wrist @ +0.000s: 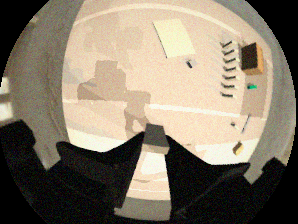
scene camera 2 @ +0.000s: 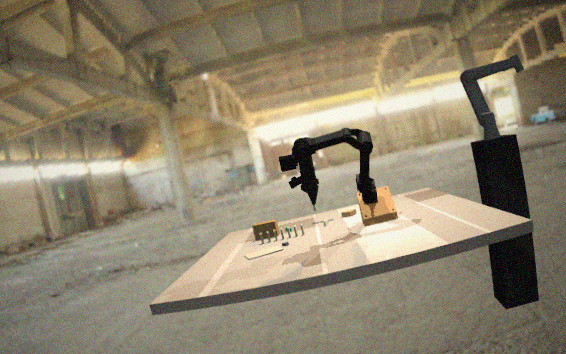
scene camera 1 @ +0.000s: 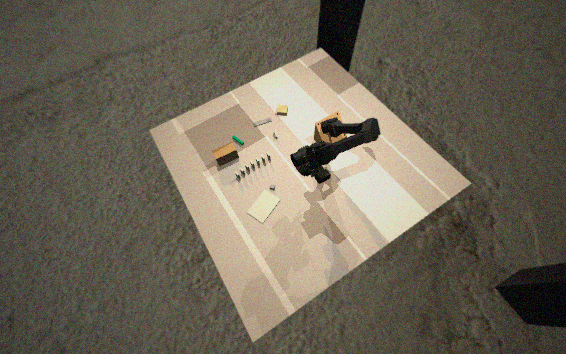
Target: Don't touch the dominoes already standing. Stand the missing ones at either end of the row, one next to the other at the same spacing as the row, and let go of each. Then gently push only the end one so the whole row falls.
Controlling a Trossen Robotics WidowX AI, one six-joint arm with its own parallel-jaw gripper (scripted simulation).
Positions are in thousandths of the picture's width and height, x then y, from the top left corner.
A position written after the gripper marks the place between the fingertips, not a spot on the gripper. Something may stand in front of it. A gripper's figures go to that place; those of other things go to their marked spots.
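Gripper (wrist: 518,609) at 10 cm from the lens; a flat pale card (wrist: 586,167) at 32 cm from the lens.
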